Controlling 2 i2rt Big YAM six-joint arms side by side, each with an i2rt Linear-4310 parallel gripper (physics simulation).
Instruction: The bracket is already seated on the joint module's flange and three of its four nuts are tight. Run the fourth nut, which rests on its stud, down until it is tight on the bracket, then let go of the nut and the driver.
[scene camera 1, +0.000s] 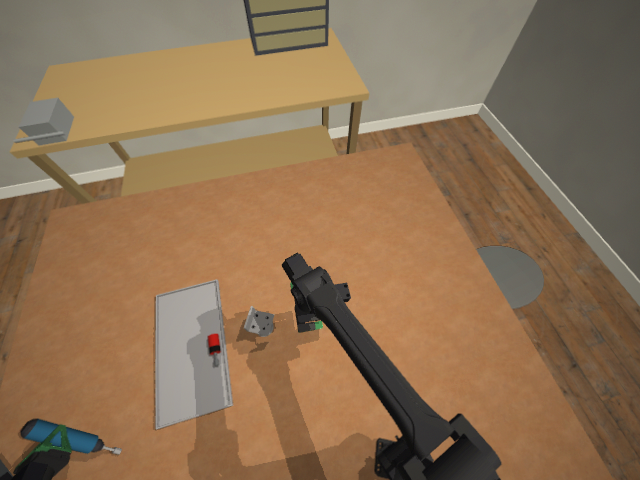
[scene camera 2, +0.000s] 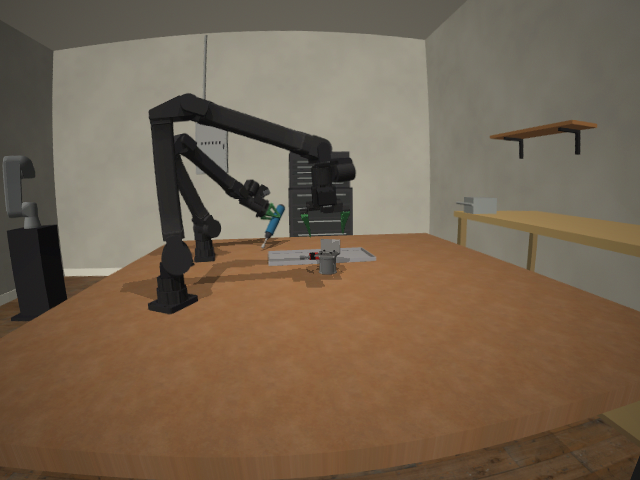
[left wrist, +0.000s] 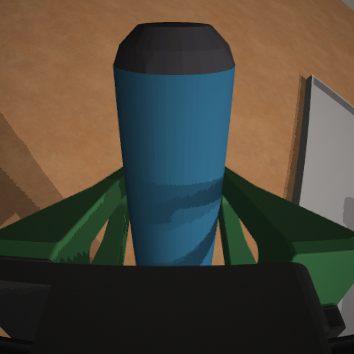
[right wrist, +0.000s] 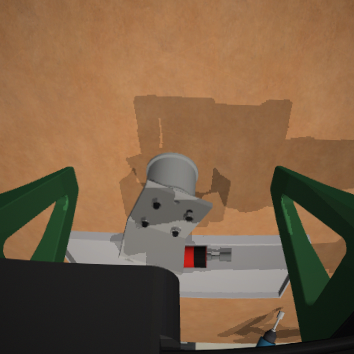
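Pixels of known places: left gripper, fingertip midpoint: (scene camera 1: 56, 430) (scene camera 2: 278, 217) (left wrist: 173, 177); right gripper, fingertip midpoint: (scene camera 1: 303, 310) (scene camera 2: 326, 234) (right wrist: 174, 177); left arm's base, origin of the base link: (scene camera 2: 205, 259); right arm's base, origin of the base link: (scene camera 2: 173, 305).
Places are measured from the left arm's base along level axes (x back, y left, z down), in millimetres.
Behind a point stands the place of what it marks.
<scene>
The bracket (scene camera 1: 262, 322) @(y -373, x -433, z -66 mm) (scene camera 2: 330, 246) @(y -344, x -453, z -85 mm) (right wrist: 152, 245) @(y -345, x -453, z -88 mm) sits on the grey cylindrical joint module (scene camera 2: 327, 266) @(y -395, x -426, z -27 mm) (right wrist: 172, 172) @(y -395, x -426, z -31 mm). Four dark nuts show on its plate in the right wrist view; the nut at the right (right wrist: 189, 215) @(y -376, x -409, z -75 mm) looks a little taller than the others. My left gripper (scene camera 1: 61, 438) @(y 180, x -357, z -143 mm) (scene camera 2: 272, 211) @(y 180, x -357, z -143 mm) (left wrist: 173, 177) @(y 180, x -357, z -143 mm) is shut on the blue driver (scene camera 1: 77, 439) @(y 145, x -320, z -123 mm) (scene camera 2: 274, 222) @(y 145, x -331, z -125 mm) (left wrist: 175, 115) @(y 196, x -351, z -193 mm) (right wrist: 266, 342) @(y 124, x -307, z -84 mm). The driver is tilted, tip down, above the table and away from the bracket. My right gripper (scene camera 2: 326, 233) @(y -503, x -391, z -151 mm) (right wrist: 174, 177) @(y -503, x -391, z -151 mm) is open, above the joint module. Its fingers are partly hidden in scene camera 1.
A light grey tray (scene camera 1: 175, 330) @(y -86, x -545, z -4 mm) (scene camera 2: 361, 254) @(y -144, x -653, z -4 mm) (left wrist: 327, 165) @(y -79, x -531, z -4 mm) (right wrist: 260, 286) @(y -30, x -321, z -4 mm) lies beside the joint module. A red and black tool (scene camera 1: 214, 342) @(y -208, x -443, z -36 mm) (scene camera 2: 313, 255) @(y -215, x -425, z -30 mm) (right wrist: 195, 256) @(y -216, x -428, z -29 mm) with a grey tip lies in it. A wooden bench (scene camera 1: 196, 93) stands beyond the table.
</scene>
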